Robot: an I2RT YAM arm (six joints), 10 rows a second.
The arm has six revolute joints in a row. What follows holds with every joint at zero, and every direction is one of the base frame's.
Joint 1 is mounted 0.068 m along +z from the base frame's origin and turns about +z.
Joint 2 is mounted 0.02 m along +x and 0.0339 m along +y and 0.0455 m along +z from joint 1 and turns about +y.
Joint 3 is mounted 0.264 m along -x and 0.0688 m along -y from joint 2 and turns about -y.
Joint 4 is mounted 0.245 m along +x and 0.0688 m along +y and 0.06 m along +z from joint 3 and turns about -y.
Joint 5 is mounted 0.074 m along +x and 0.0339 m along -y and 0.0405 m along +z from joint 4 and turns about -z.
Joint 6 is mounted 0.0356 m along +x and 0.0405 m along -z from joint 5 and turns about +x.
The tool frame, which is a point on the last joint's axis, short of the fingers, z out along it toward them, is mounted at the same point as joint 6; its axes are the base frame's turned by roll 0, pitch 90 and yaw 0 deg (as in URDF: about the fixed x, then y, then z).
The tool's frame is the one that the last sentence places.
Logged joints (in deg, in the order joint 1, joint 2, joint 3, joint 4, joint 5, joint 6), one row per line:
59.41, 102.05, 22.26, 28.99, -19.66, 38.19
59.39, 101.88, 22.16, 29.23, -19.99, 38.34
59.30, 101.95, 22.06, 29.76, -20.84, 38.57
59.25, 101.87, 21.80, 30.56, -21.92, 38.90
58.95, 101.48, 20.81, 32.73, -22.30, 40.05
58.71, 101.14, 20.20, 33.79, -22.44, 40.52
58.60, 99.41, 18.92, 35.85, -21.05, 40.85
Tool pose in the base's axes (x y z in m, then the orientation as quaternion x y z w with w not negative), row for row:
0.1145, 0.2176, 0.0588, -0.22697, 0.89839, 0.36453, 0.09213
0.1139, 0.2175, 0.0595, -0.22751, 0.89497, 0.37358, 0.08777
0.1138, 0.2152, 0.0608, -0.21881, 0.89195, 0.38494, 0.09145
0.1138, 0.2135, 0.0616, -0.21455, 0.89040, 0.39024, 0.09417
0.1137, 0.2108, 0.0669, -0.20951, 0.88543, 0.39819, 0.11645
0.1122, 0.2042, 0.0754, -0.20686, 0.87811, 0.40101, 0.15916
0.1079, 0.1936, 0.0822, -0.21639, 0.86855, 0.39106, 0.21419
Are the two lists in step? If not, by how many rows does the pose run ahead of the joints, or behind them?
The pose runs 2 rows ahead of the joints: the pose in row i belongs to the joints in row i + 2.
